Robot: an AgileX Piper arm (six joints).
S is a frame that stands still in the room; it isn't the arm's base.
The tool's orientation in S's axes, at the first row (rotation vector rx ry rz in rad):
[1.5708, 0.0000, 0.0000]
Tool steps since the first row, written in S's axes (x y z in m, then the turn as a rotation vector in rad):
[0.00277, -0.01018, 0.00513, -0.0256, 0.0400, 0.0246]
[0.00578, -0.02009, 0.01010, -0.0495, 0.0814, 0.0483]
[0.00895, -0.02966, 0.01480, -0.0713, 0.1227, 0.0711]
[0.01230, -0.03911, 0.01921, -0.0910, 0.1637, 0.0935]
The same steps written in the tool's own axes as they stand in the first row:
[0.00277, 0.00513, 0.01018, -0.0256, 0.0246, -0.0400]
[0.00578, 0.01010, 0.02009, -0.0495, 0.0483, -0.0814]
[0.00895, 0.01480, 0.02966, -0.0713, 0.0711, -0.1227]
[0.01230, 0.01921, 0.03911, -0.0910, 0.0935, -0.1637]

